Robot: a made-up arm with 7 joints. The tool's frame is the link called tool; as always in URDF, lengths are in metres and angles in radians. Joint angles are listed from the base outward.
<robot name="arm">
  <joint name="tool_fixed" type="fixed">
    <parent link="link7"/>
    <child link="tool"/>
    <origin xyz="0 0 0" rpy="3.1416 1.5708 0"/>
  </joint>
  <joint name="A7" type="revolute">
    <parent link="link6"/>
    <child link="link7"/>
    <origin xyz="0 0 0" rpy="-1.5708 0 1.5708"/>
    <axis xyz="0 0 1"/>
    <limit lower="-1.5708" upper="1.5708"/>
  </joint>
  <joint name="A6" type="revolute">
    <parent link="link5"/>
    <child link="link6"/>
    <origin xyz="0 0 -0.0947" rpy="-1.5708 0 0"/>
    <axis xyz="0 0 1"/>
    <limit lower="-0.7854" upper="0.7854"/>
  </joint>
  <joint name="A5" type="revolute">
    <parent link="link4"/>
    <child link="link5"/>
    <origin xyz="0 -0.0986 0" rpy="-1.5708 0 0"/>
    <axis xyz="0 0 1"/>
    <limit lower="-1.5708" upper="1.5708"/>
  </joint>
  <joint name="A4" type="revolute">
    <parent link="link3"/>
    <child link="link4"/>
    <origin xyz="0 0 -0.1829" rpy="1.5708 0 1.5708"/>
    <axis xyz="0 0 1"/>
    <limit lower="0" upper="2.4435"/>
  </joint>
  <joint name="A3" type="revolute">
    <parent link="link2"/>
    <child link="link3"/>
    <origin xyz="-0.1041 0 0" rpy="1.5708 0 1.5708"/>
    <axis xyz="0 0 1"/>
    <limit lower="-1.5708" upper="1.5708"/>
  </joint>
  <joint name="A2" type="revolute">
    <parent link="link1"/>
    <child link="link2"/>
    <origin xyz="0 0 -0.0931" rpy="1.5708 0 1.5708"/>
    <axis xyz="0 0 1"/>
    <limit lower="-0.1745" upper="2"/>
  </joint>
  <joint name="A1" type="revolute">
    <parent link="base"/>
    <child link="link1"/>
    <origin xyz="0 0.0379 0" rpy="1.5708 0 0"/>
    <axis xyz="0 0 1"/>
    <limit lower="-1.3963" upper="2"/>
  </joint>
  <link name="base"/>
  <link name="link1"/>
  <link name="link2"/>
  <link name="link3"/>
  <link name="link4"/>
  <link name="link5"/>
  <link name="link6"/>
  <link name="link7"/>
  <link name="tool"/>
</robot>
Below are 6 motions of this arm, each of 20 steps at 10 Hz.
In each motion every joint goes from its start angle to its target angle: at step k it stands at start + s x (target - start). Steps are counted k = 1, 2, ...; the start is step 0. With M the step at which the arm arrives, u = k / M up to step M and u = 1 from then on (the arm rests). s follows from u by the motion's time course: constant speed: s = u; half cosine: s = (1 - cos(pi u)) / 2; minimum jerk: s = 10 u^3 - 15 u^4 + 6 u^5.
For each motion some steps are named. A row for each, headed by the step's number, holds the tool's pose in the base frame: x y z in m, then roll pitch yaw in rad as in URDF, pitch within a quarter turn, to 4 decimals.
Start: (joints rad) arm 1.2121 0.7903 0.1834 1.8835 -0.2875 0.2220 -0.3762
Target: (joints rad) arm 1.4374 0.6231 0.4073 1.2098 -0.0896 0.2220 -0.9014
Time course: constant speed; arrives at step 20
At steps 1, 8, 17, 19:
1: 0.1942 0.3212 0.1236 -2.7818 -0.1738 -2.0571
8: 0.2175 0.3545 0.1330 -2.4942 -0.3944 -2.1990
17: 0.2530 0.3886 0.1337 -2.0433 -0.6291 -2.5019
19: 0.2620 0.3941 0.1325 -1.9277 -0.6693 -2.5903

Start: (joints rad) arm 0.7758 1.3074 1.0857 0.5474 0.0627 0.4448 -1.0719
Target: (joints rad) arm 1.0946 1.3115 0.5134 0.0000 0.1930 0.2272 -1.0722
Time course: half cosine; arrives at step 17
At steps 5, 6, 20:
5: 0.0714 0.5948 -0.0019 -0.1319 -1.2063 2.5756
6: 0.0770 0.5959 -0.0070 -0.0727 -1.2065 2.5058
20: 0.1094 0.5952 -0.0564 0.4460 -1.1492 1.9519

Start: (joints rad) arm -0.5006 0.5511 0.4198 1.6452 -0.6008 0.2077 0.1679
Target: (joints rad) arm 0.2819 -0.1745 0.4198 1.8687 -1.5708 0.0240 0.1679
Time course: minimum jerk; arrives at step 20
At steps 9, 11, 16, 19, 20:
9: 0.1301 0.2708 -0.2550 1.4629 -0.2773 -1.1025
11: 0.1640 0.2373 -0.2423 1.6050 -0.2809 -1.1402
16: 0.2211 0.1752 -0.1942 1.8514 -0.2801 -1.1777
19: 0.2287 0.1654 -0.1837 1.8883 -0.2802 -1.1801
20: 0.2288 0.1652 -0.1834 1.8891 -0.2802 -1.1802

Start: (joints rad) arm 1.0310 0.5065 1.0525 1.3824 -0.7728 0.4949 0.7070
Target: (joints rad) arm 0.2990 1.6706 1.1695 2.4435 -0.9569 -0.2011 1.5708
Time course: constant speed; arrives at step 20
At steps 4, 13, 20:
4: 0.1309 0.4469 0.0114 2.2696 -1.0722 -1.3179
13: 0.0157 0.3624 0.1124 2.1404 0.0051 -0.7988
20: 0.0088 0.2578 0.1363 2.5169 0.7151 -0.1678

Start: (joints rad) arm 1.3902 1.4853 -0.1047 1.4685 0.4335 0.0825 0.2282
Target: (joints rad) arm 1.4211 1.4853 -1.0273 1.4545 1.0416 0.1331 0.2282
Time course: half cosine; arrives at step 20
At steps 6, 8, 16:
6: 0.1125 0.4324 0.1670 2.5483 -0.4247 -2.0965
8: 0.1331 0.4308 0.1549 2.4535 -0.5209 -2.1243
16: 0.1960 0.4258 0.0846 2.0235 -0.9738 -2.0424

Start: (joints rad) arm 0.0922 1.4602 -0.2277 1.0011 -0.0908 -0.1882 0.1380
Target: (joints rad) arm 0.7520 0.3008 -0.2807 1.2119 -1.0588 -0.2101 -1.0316
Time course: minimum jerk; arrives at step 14
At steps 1, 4, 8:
1: 0.1656 0.5154 -0.0659 1.2537 0.0343 -1.2198
4: 0.1852 0.4918 -0.1107 1.4297 -0.0189 -1.3002
8: 0.2967 0.3424 -0.1842 2.2096 -0.1057 -1.6692

